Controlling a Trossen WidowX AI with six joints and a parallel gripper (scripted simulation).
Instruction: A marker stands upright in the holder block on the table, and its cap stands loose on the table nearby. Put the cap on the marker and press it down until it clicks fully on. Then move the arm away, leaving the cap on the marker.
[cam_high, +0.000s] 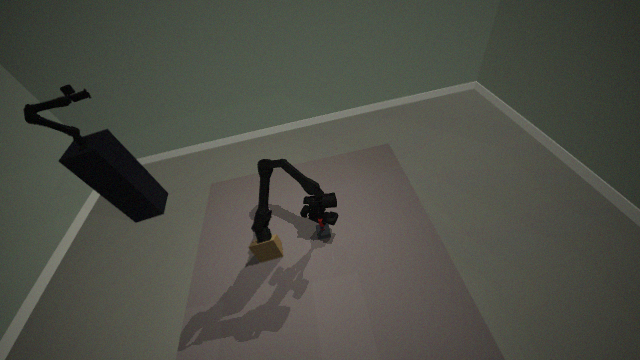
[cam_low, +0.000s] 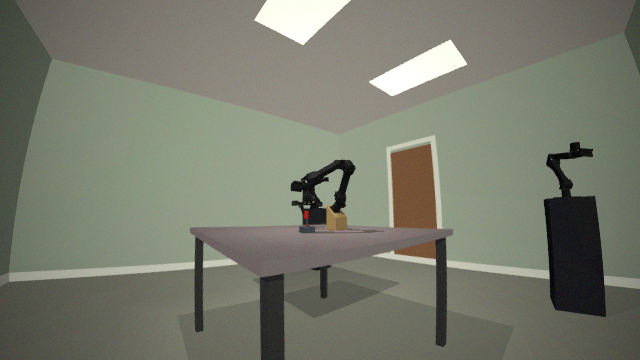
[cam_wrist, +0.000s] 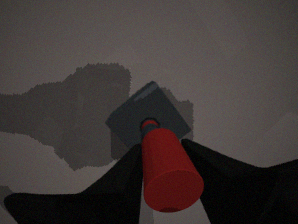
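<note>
The red cap lies 20 mm above my gripper tip. From my gripper tip the other things lie so: holder block (70 mm below, 10 mm behind).
</note>
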